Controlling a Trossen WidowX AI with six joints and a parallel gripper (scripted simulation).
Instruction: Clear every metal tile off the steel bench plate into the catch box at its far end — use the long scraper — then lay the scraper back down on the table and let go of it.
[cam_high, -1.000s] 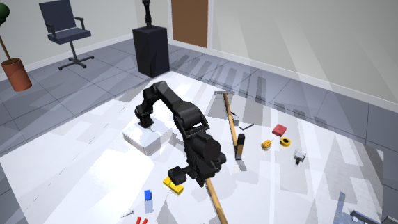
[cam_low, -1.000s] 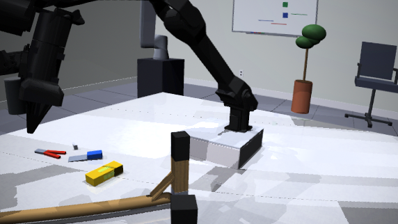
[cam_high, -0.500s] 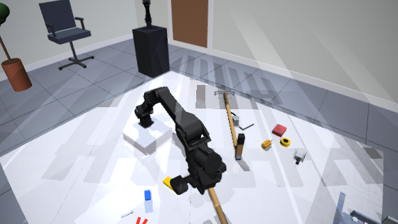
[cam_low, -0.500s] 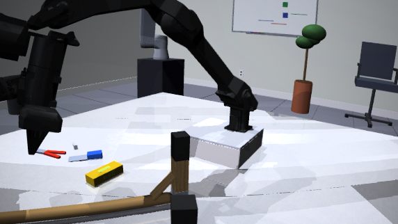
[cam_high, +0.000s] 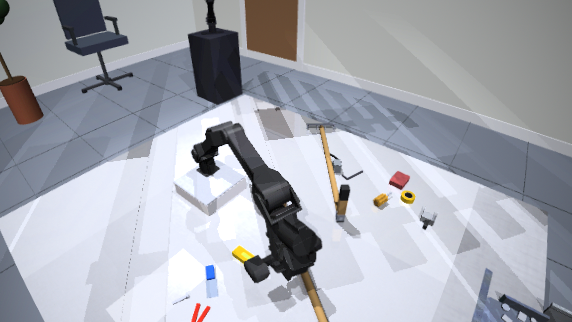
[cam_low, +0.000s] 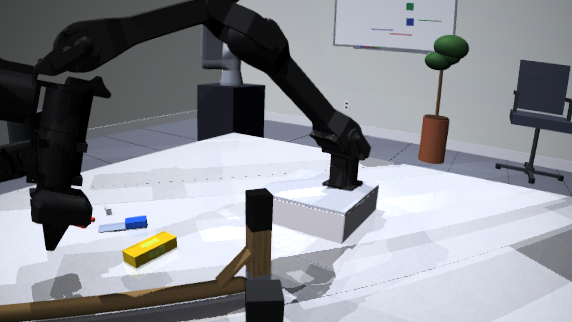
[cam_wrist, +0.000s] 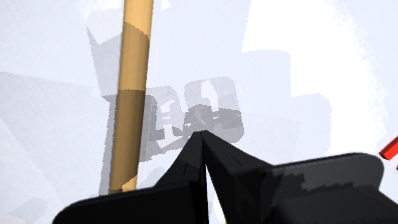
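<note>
The long scraper is 5 cm ahead of my gripper tip, 4 cm to the left of it and 1 cm below it. The rest, counted from my gripper tip: yellow level 16 cm behind, 1 cm to the left, 5 cm below; orange piece 4 cm ahead, 48 cm to the left, 5 cm below; blue-tipped block 18 cm behind, 11 cm to the right, 6 cm below.
</note>
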